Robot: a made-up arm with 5 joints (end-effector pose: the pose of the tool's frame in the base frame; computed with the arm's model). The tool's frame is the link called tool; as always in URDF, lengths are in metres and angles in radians. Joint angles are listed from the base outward.
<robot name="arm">
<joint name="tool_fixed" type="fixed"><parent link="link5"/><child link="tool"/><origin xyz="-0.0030 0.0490 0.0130" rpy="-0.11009 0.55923 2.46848"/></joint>
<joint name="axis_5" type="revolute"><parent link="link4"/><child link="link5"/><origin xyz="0.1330 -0.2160 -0.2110" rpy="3.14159 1.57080 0.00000"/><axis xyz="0 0 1"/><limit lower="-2.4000" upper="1.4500" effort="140" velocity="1"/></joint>
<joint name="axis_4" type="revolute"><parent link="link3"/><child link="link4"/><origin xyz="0.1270 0.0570 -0.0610" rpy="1.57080 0.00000 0.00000"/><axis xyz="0 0 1"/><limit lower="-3.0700" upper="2.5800" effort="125" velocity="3"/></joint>
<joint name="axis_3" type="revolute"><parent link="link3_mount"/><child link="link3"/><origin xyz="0.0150 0.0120 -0.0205" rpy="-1.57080 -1.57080 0.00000"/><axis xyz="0 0 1"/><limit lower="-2.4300" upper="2.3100" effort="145" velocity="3.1"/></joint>
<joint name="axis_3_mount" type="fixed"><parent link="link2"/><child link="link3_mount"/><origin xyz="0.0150 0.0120 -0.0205" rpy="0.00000 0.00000 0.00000"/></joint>
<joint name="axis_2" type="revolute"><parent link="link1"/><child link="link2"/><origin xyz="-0.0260 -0.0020 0.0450" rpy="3.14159 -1.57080 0.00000"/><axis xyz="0 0 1"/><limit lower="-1.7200" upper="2.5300" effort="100" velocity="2.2"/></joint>
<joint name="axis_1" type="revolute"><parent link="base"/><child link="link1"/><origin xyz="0.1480 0.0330 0.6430" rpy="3.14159 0.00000 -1.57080"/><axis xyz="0 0 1"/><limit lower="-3.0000" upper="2.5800" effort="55" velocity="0.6"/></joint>
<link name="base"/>
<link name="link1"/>
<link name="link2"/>
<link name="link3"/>
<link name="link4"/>
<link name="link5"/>
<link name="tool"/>
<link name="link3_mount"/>
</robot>
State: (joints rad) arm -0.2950 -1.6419 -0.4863 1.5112 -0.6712
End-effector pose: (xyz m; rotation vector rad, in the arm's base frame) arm 0.1617 -0.3977 0.5384 -0.0143 0.5818 -0.5340
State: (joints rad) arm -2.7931 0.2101 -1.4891 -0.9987 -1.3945
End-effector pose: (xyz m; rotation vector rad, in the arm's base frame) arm 0.4599 0.1832 0.4896 -2.7159 -0.0129 0.8215
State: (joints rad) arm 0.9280 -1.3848 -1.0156 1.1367 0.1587
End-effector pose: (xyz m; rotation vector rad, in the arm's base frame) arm -0.0413 -0.3338 0.6713 -0.5061 0.2984 -0.5544
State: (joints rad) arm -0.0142 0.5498 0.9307 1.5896 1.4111
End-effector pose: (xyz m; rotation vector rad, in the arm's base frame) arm 0.4526 0.0737 0.2701 0.1362 -1.5620 -0.1103
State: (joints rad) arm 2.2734 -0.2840 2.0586 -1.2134 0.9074
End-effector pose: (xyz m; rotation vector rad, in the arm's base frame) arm 0.4522 0.0206 0.7877 -1.9448 -1.3919 1.5100
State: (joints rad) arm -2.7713 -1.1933 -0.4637 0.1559 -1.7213
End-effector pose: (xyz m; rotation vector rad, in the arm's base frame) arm 0.5051 0.2416 0.7398 1.3074 0.1453 0.8306
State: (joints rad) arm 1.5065 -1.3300 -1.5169 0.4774 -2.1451
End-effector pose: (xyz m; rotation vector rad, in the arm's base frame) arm -0.0972 -0.2156 0.8114 0.2933 -1.3548 -2.1250
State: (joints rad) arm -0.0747 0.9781 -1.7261 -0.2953 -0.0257
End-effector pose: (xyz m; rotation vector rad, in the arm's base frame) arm -0.1624 -0.1613 0.4251 0.6378 2.1684 0.8702
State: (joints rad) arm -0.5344 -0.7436 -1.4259 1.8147 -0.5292
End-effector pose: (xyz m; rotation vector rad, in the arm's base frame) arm 0.5376 -0.0509 0.7038 -0.1896 -0.0963 0.7410
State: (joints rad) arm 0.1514 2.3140 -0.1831 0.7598 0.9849
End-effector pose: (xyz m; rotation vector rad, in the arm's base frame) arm 0.3166 -0.3442 0.6267 0.0084 2.5729 1.4633
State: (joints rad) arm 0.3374 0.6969 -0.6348 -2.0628 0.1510
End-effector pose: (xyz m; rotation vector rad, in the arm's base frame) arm 0.3538 0.0084 0.3305 0.2273 0.2341 1.5761
